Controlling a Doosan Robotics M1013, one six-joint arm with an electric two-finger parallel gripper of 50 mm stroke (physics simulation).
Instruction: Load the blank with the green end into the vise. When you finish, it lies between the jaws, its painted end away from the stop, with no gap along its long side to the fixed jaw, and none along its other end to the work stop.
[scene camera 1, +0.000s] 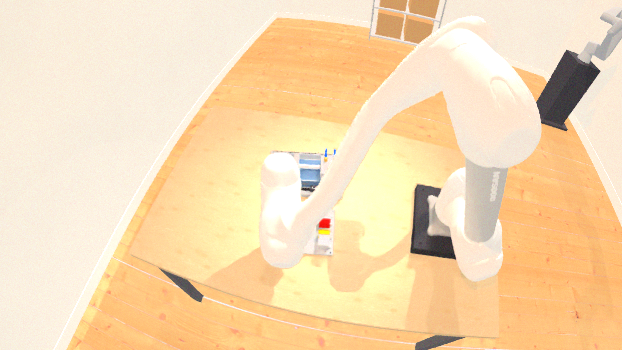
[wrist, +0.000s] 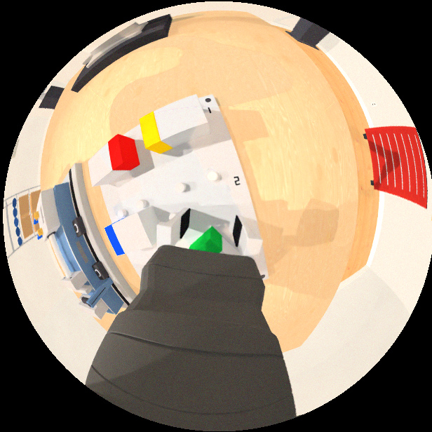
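The blank with the green end (wrist: 209, 241) is at the lower middle of the wrist view, on the pale plate (wrist: 225, 160). Its green end shows between the fingers; the gripper's dark body hides part of the rest. My gripper (wrist: 211, 220) is open, its black-padded fingers apart on either side of the green end, holding nothing. Its height over the blank is hard to tell. The blue vise (scene camera 1: 310, 177) (wrist: 66, 212) stands beside the plate, at the left of the wrist view. In the scene view the arm hides the gripper, the green end and part of the vise.
Blanks with a red end (scene camera 1: 325, 223) (wrist: 123, 154), a yellow end (scene camera 1: 324, 232) (wrist: 154, 132) and a blue end (wrist: 114, 240) are on the plate near the gripper. Small white pegs rise from the plate. Two blue-tipped posts stand upright at the vise.
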